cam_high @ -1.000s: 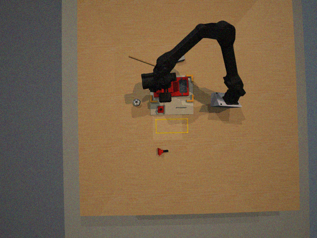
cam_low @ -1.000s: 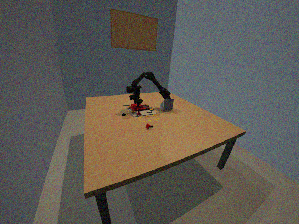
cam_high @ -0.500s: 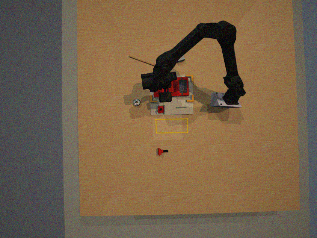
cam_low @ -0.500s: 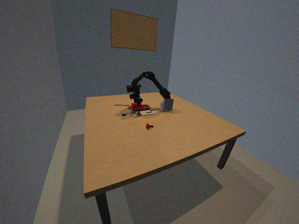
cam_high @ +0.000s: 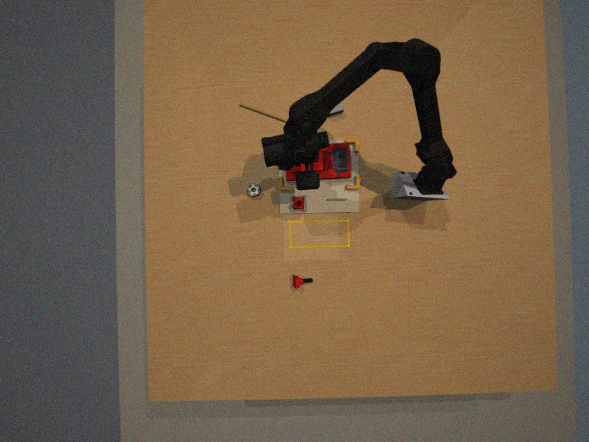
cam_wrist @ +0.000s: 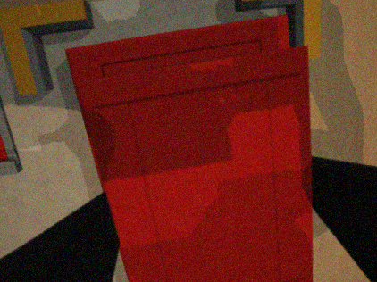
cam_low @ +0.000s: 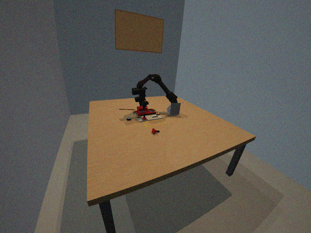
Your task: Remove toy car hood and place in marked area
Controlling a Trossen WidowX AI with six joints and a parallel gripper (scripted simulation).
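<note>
Right now my gripper tip is 40 mm past the pale fixture plate, 30 mm to the right of it and 50 mm above it. Also, from my gripper tip: thin rod: 120 mm ahead, 160 mm to the right, 60 mm below; then flat red hood: right at my gripper tip.
</note>
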